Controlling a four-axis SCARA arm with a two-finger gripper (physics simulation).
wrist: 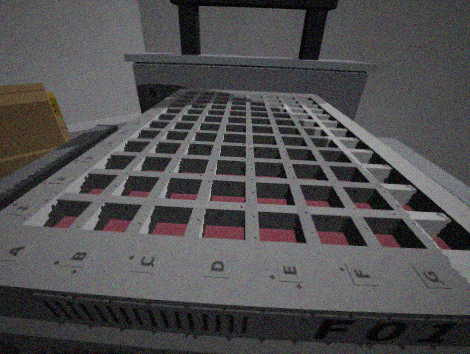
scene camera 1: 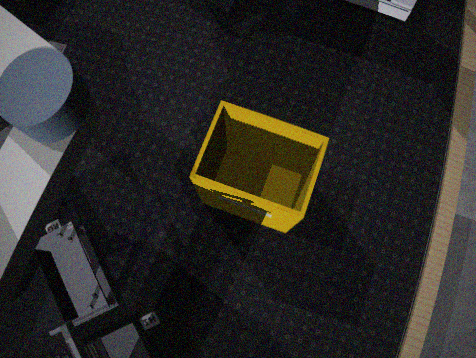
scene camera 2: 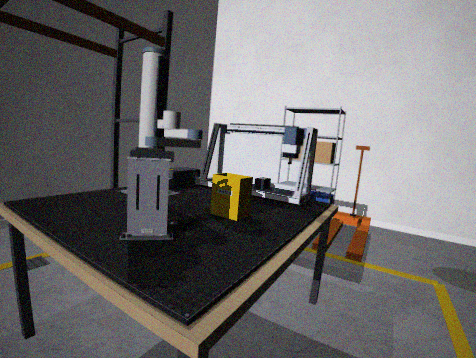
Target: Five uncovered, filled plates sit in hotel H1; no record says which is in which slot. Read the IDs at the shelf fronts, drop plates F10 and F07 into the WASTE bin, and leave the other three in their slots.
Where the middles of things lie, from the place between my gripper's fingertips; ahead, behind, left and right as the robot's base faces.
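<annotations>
Relative to the hotel H1 (scene camera 2: 147, 217), my hand is 4 cm to the left of it, 4 cm short of it and 11 cm above it.
</annotations>
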